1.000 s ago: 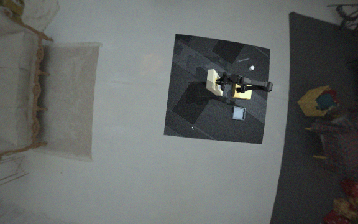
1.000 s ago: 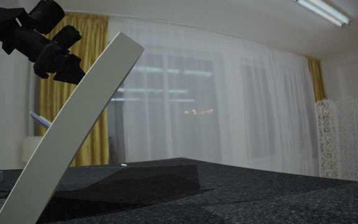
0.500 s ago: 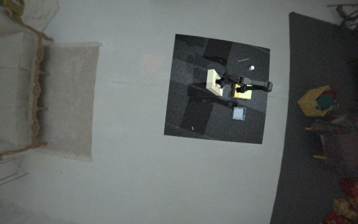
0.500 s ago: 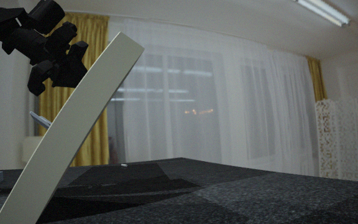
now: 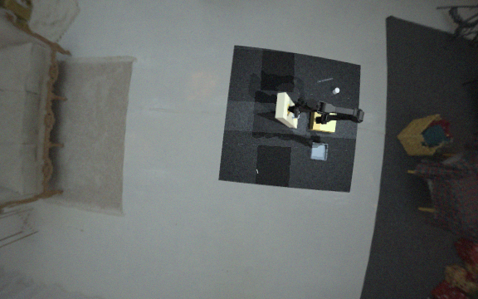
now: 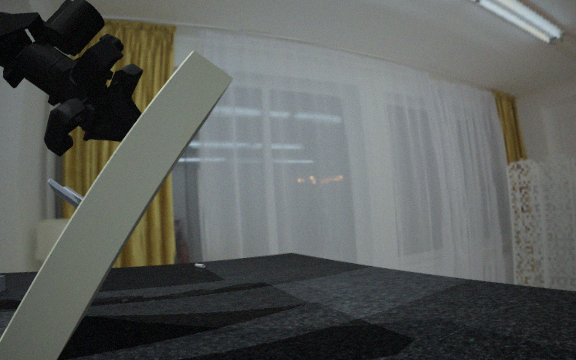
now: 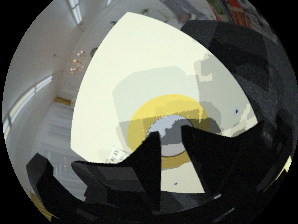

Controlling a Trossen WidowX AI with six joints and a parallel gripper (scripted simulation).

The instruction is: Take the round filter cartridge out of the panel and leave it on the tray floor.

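My gripper tip is 10 mm short of the white filter cartridge and 10 mm above it. Also, from my gripper tip: cream service panel 80 mm below, 40 mm behind, 10 mm to the left; pale blue tray 360 mm to the left, 360 mm behind, 240 mm below.
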